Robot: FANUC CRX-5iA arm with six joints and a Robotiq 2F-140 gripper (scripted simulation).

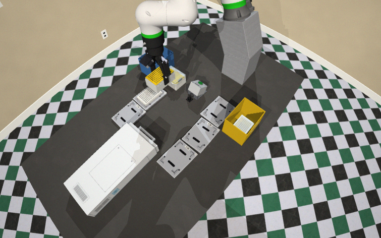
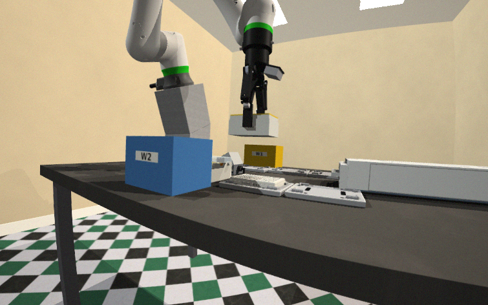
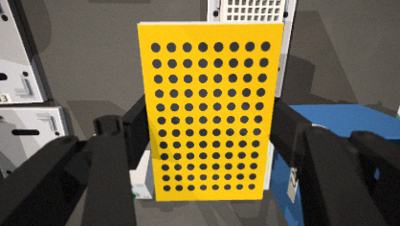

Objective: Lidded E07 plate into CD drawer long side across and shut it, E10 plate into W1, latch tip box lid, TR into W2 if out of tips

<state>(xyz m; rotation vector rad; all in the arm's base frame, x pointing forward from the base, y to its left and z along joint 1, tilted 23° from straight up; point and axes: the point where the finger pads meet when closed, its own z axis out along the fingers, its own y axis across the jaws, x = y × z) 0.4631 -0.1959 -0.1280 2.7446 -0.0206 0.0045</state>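
The blue bin W2 is 14 cm behind my hand, 20 cm to the right of it and 15 cm below it. Also, from my hand: white plate: 5 cm ahead, 7 cm to the right, 17 cm below; then tip box TB2: 13 cm behind, 4 cm to the right, 15 cm below; then yellow tip rack TR: 1 cm behind, 1 cm to the right, 1 cm below.
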